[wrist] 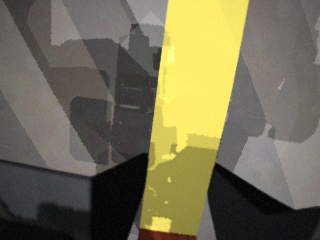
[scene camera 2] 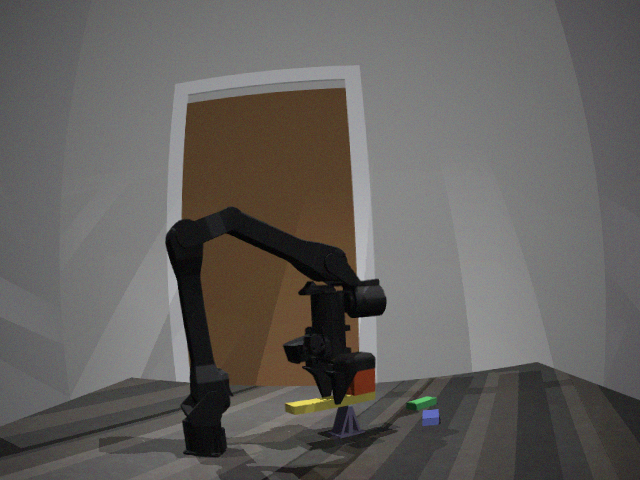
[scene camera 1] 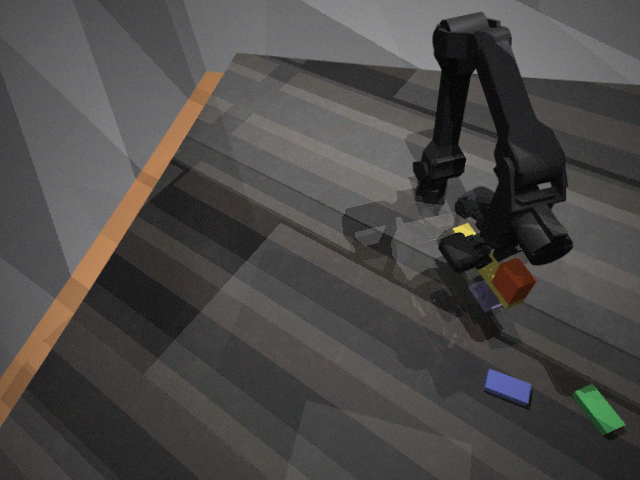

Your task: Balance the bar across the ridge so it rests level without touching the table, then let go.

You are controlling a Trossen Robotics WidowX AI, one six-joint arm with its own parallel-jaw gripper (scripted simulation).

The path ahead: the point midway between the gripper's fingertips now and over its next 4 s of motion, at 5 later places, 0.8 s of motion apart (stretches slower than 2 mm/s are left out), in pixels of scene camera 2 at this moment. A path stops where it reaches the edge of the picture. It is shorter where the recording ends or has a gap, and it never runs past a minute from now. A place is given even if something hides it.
My gripper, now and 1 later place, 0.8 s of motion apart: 332, 402; 330, 352
